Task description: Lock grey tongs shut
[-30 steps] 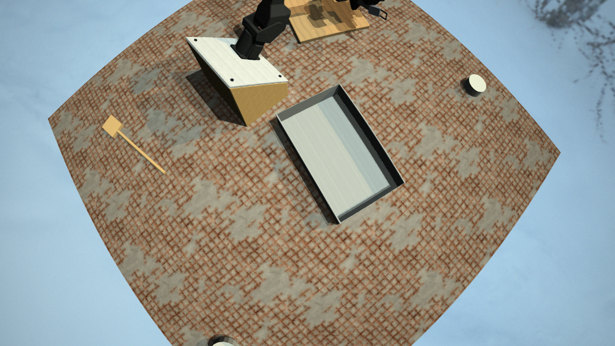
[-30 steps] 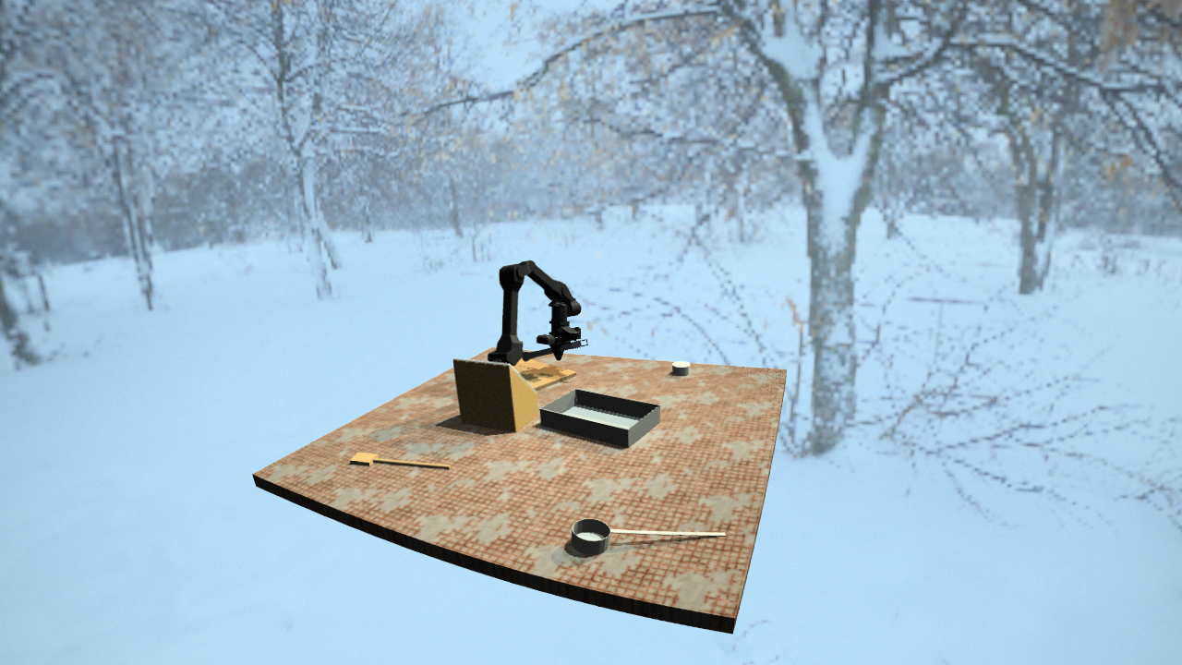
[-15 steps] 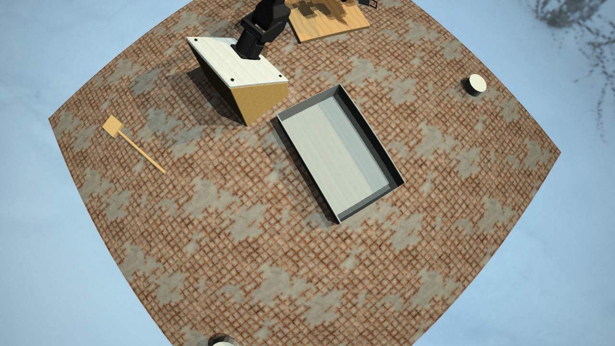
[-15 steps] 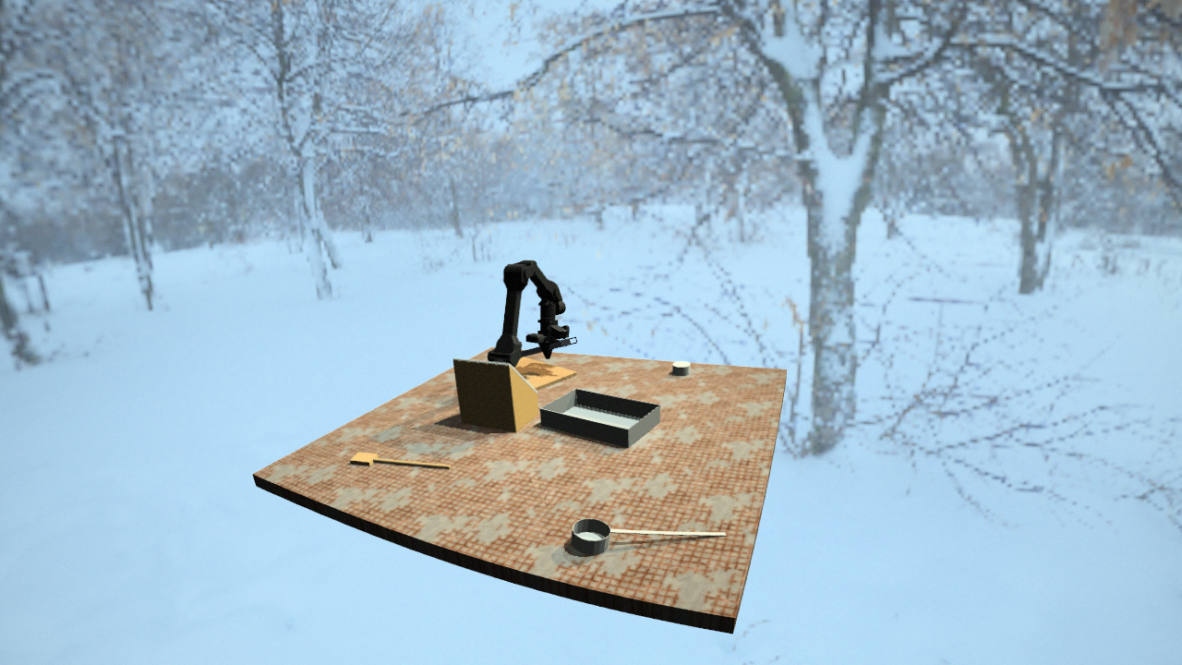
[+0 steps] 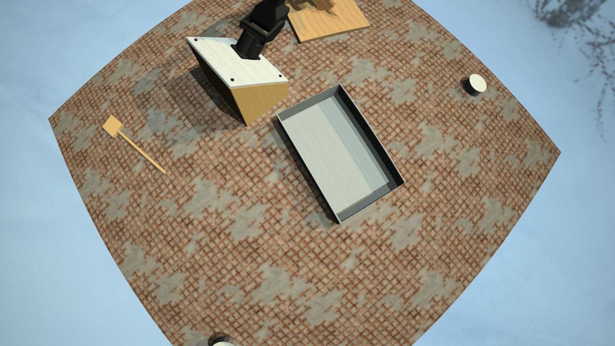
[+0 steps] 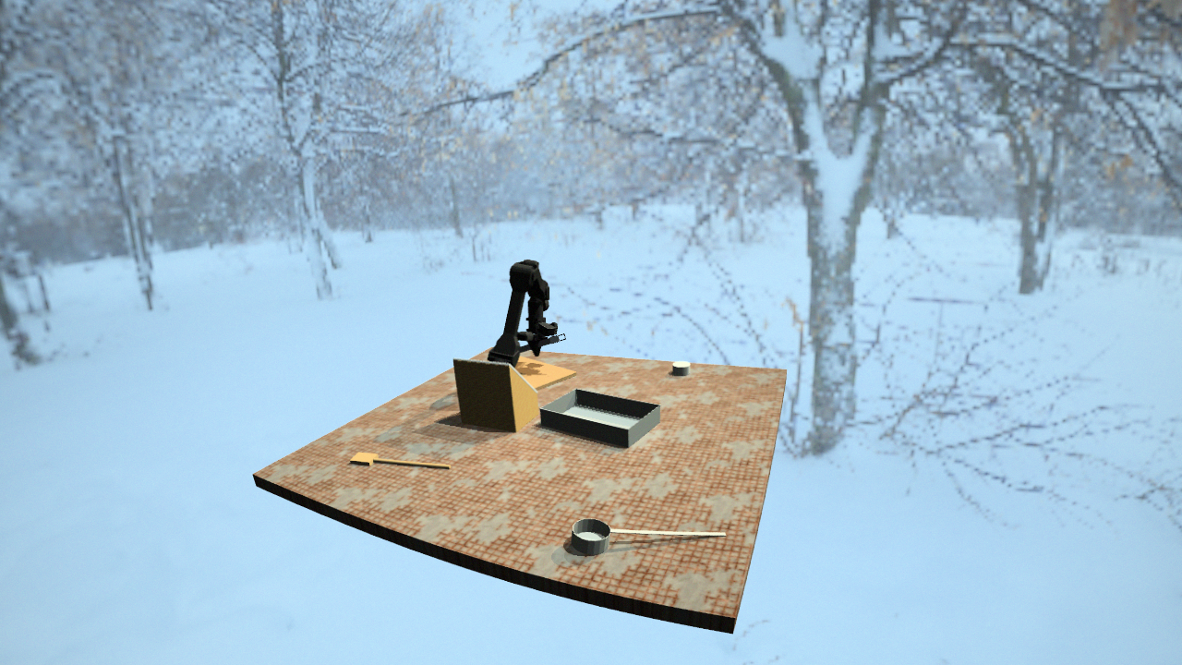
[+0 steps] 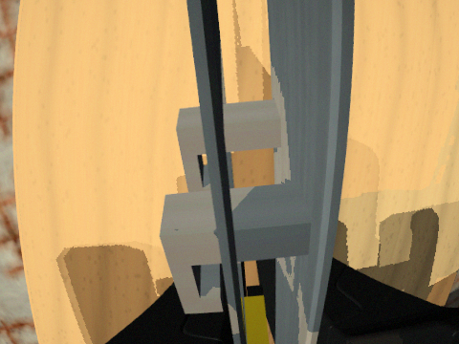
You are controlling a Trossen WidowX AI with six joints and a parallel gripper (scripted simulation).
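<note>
Right now my gripper tip is 70 mm past the wooden board, 70 mm above it and 20 mm to the left of it. The rest, counted from my gripper tip: small white cylinder: 500 mm ahead, 200 mm to the left, 60 mm below; yellow piece: 50 mm above, 10 mm to the left, 10 mm ahead; grey roasting tin: 420 mm ahead, 310 mm to the right, 50 mm below.
</note>
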